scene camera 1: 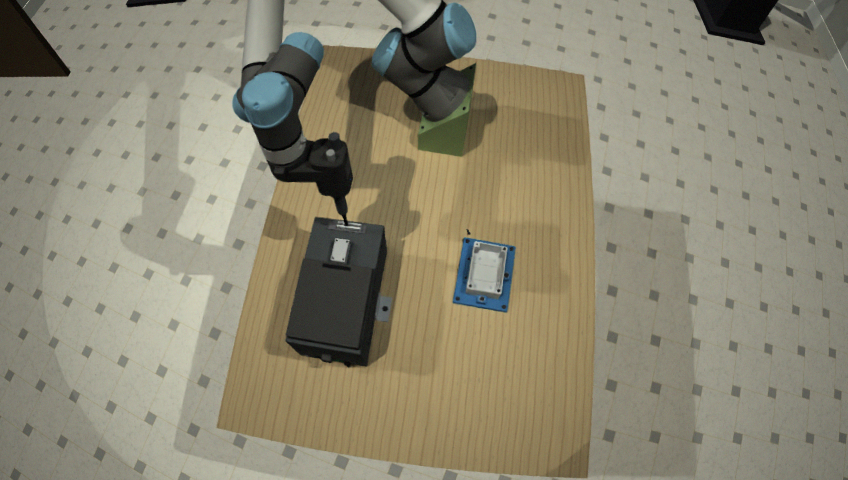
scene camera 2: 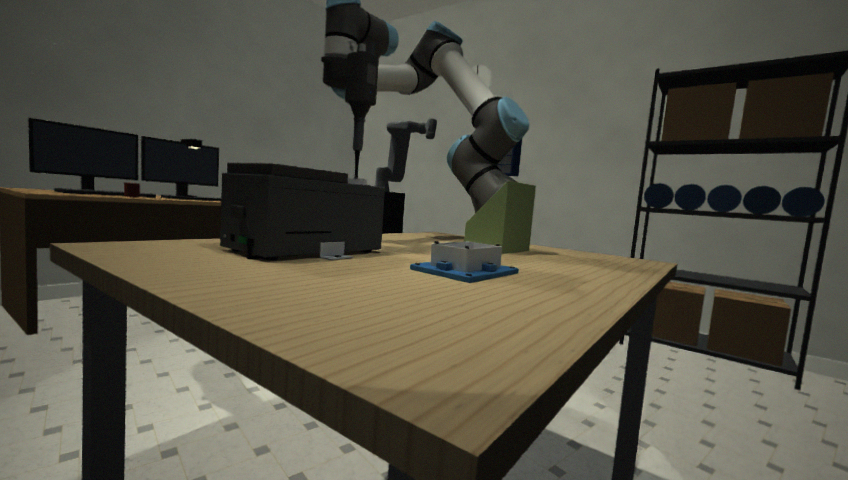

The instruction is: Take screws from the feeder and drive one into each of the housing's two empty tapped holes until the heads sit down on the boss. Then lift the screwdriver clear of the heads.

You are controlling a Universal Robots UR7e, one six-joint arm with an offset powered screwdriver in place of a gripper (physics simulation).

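The screwdriver [scene camera 1: 345, 223] [scene camera 2: 357, 176] points down, its thin bit at the pale pick-up rail [scene camera 1: 357, 226] on the back end of the black feeder [scene camera 1: 333, 303] [scene camera 2: 309, 217]. Whether a screw is on the bit is too small to tell. The light grey housing [scene camera 1: 487, 270] [scene camera 2: 461, 257] is an open box sitting upright in a blue fixture plate [scene camera 1: 496, 305] [scene camera 2: 470, 276], right of the feeder and well apart from the bit. Dark spots show at its corners; which are holes and which are screw heads cannot be told.
A small dark piece [scene camera 1: 468, 231] lies on the wooden table [scene camera 1: 505, 386] [scene camera 2: 368, 339] just behind the blue plate. A grey bracket [scene camera 1: 384, 308] [scene camera 2: 333, 249] stands at the feeder's right side. The green arm mount [scene camera 1: 443, 139] [scene camera 2: 517, 217] stands at the back of the table.
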